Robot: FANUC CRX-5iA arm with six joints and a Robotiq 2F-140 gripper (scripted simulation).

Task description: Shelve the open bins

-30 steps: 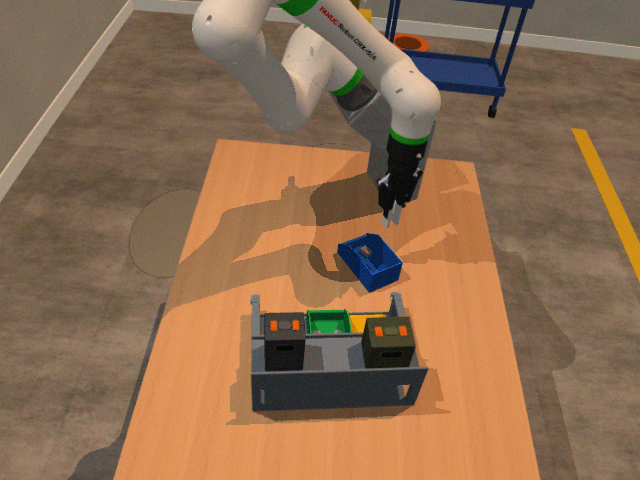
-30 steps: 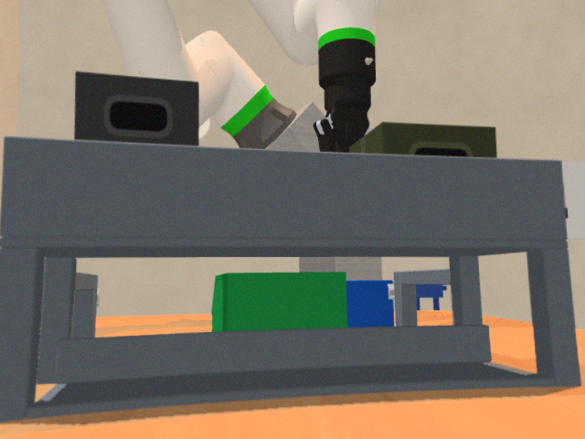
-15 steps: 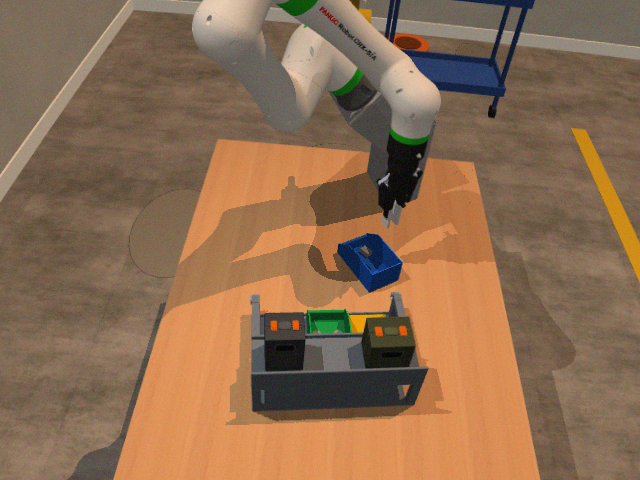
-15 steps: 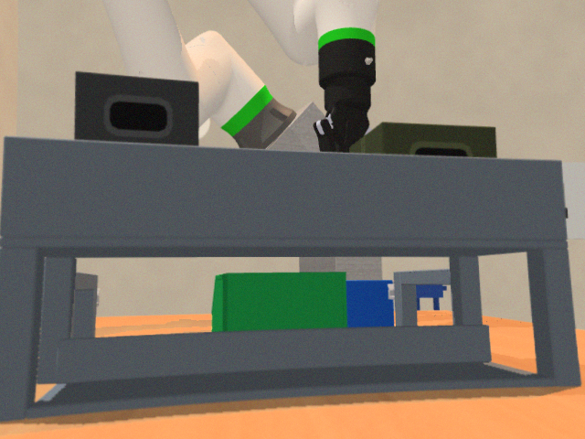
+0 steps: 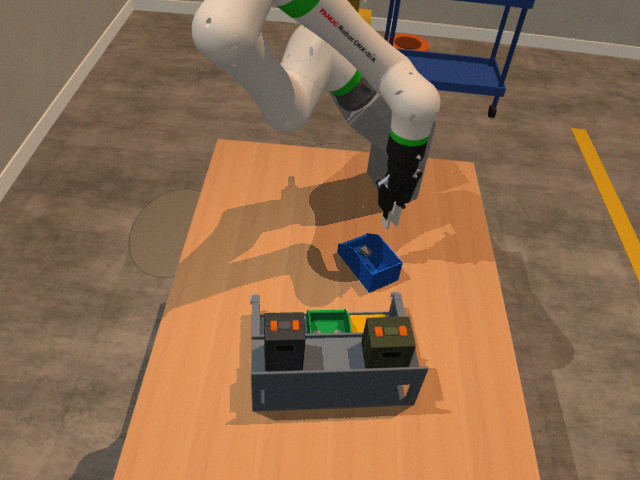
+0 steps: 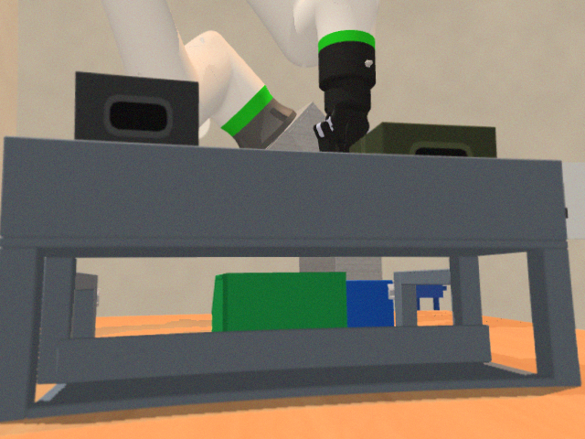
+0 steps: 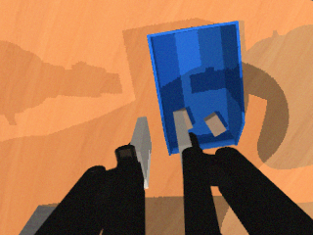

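My hand is 2 cm short of the blue bin, 4 cm to the left of it and 15 cm above it. The rest, counted from my hand: black box (43 cm ahead, 23 cm to the right, 2 cm below); olive box (39 cm ahead, 3 cm below); green bin (31 cm ahead, 13 cm to the right, 14 cm below).
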